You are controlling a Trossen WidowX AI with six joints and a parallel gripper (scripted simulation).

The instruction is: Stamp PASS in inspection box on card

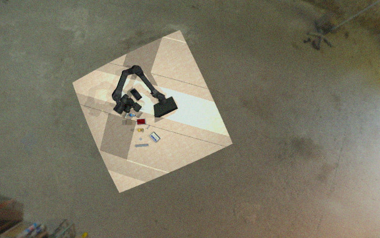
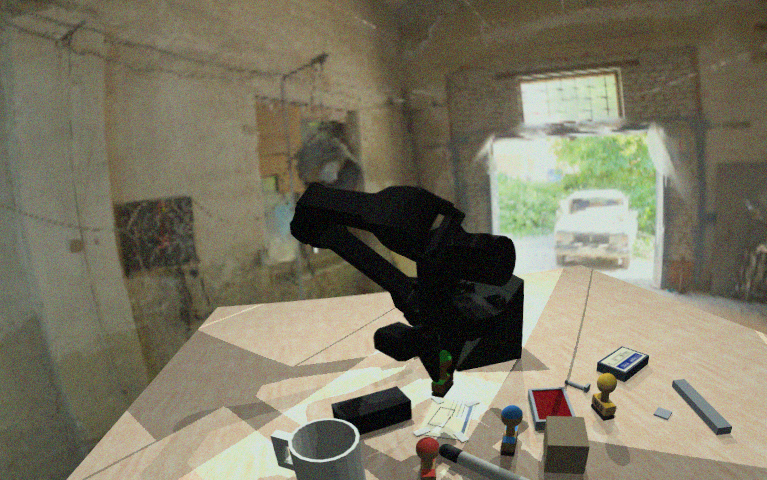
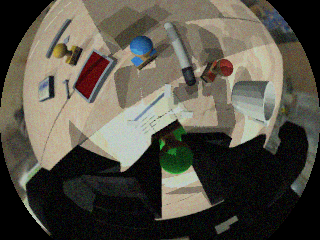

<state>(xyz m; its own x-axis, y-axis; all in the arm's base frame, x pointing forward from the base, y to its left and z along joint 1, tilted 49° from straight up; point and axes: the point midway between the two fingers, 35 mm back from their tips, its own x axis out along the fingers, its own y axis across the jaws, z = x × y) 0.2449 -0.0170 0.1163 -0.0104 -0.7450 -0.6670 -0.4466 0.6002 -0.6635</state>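
Right now the white card is 10 mm to the left of my gripper tip and 80 mm below it. The rest, counted from my gripper tip: black block: 20 mm behind, 110 mm to the right, 60 mm below; then green-knobbed stamp: right at my gripper tip; then blue-knobbed stamp: 100 mm ahead, 70 mm to the left, 60 mm below.
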